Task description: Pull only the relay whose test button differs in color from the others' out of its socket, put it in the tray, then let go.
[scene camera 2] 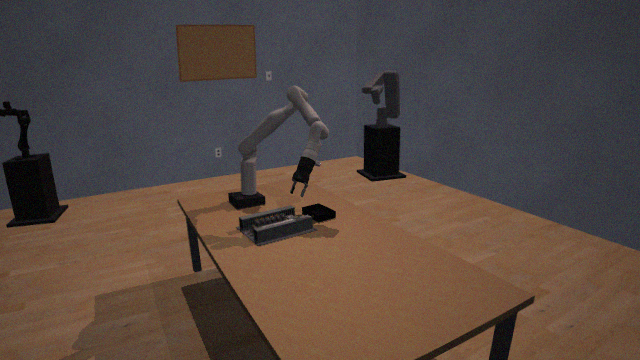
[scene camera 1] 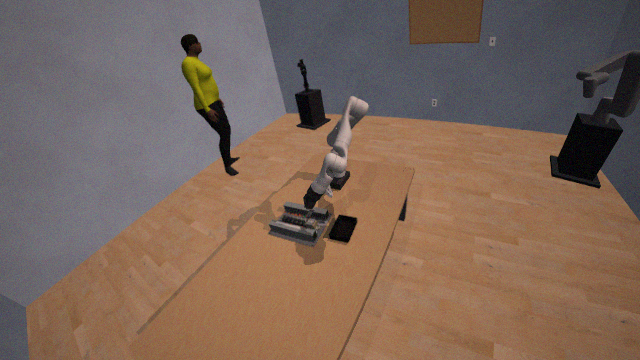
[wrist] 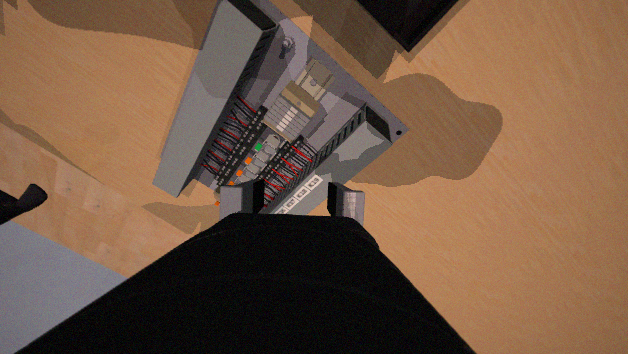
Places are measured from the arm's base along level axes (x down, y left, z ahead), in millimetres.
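Pixels of known places: gripper, fingertip midpoint: (scene camera 2: 296,194) (scene camera 1: 306,211) (wrist: 296,194); arm's base at its link origin: (scene camera 2: 248,193) (scene camera 1: 338,174).
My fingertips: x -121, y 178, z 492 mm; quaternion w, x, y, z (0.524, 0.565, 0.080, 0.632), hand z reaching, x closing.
For each thing: its top centre in the pictures, then the offset to it from my fingertips.
- relay with a green test button, top centre: (wrist: 263,150) dx +98, dy -69, dz -17 mm
- orange button at its top centre: (wrist: 248,160) dx +98, dy -98, dz -17 mm
- black tray at its top centre: (scene camera 2: 318,209) (scene camera 1: 343,226) dx +133, dy +146, dz -110 mm
The relay with a green test button (wrist: 258,147) sits in its socket, at the terminal-block end of the relay row in the wrist view. The other visible buttons, such as this orange button (wrist: 248,161), are orange; part of the row is hidden behind a finger. My gripper (scene camera 1: 308,204) (scene camera 2: 298,193) (wrist: 296,194) is open and empty, above the grey panel (scene camera 1: 293,231) (scene camera 2: 283,231) (wrist: 387,122). The black tray (scene camera 1: 343,228) (scene camera 2: 319,212) (wrist: 408,46) stands beside the panel; a corner of it shows at the top of the wrist view.
Grey wire ducts (wrist: 215,65) (scene camera 2: 285,228) rise along both sides of the relay row. Red and black wires (wrist: 282,172) run between sockets and ducts. Beige terminal blocks (wrist: 290,112) adjoin the green-button relay. A person in yellow (scene camera 1: 202,82) stands beyond the table.
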